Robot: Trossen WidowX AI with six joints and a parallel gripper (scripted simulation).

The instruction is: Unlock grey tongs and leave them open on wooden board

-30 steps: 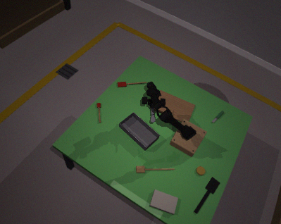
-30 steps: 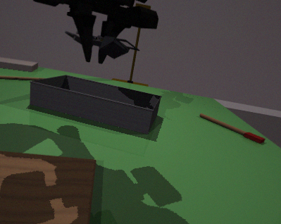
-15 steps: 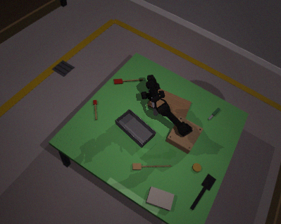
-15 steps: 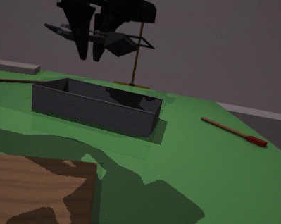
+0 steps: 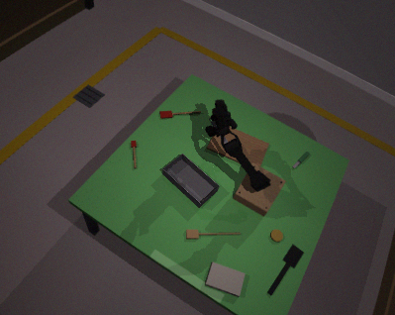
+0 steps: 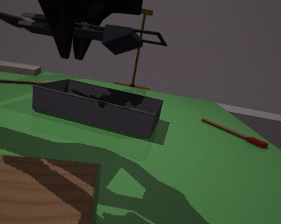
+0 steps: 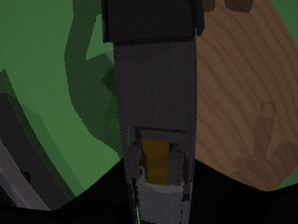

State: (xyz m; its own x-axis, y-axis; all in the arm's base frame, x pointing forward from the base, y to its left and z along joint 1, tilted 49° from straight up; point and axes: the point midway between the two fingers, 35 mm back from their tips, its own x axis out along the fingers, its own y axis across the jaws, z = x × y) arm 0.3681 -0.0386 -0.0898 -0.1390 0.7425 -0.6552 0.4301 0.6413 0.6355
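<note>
Right now my gripper tip is 4 cm below the yellow lock tab, 2 cm short of it and 1 cm to the left of it. The rest, counted from my gripper tip: roasting tin 28 cm to the left, 13 cm below, 2 cm behind; then wooden board 15 cm below, 14 cm to the right, 10 cm behind; then green object 48 cm behind, 33 cm to the right, 15 cm below.
</note>
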